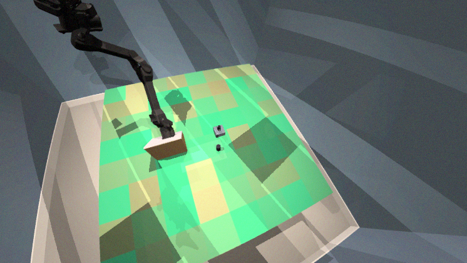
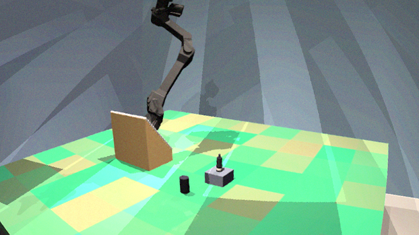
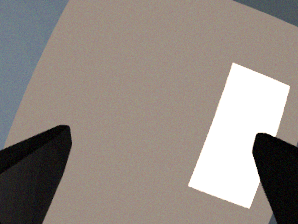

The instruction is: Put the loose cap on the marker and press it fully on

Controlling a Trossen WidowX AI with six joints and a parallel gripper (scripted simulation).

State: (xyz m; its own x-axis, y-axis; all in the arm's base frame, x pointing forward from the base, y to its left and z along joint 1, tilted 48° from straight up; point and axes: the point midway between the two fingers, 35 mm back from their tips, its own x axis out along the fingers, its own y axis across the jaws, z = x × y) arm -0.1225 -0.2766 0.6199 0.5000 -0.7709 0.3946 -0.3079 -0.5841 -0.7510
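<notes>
My gripper tip is 73 cm above the dark cap, 39 cm to the left of it and 39 cm short of it. Also, from my gripper tip: grey holder block: 73 cm below, 43 cm ahead, 27 cm to the right.
</notes>
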